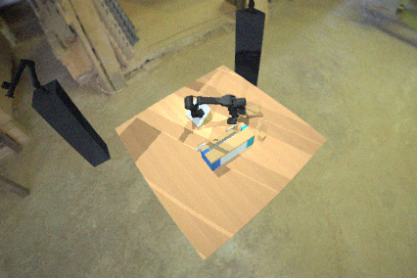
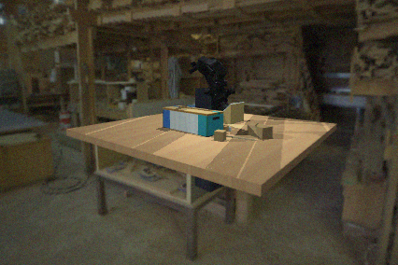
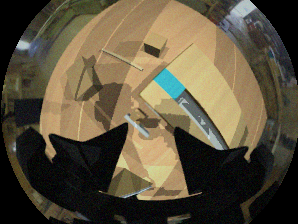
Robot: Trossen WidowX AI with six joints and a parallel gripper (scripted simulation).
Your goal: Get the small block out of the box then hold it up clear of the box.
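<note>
Now: gripper tip 140 mm above the small tan block, 30 mm past it and 20 mm to the right of it. From my gripper tip the other things lie so: larger tan block (230 mm to the left, 130 mm below, 80 mm behind); box (140 mm to the right, 100 mm below, 60 mm ahead).
</note>
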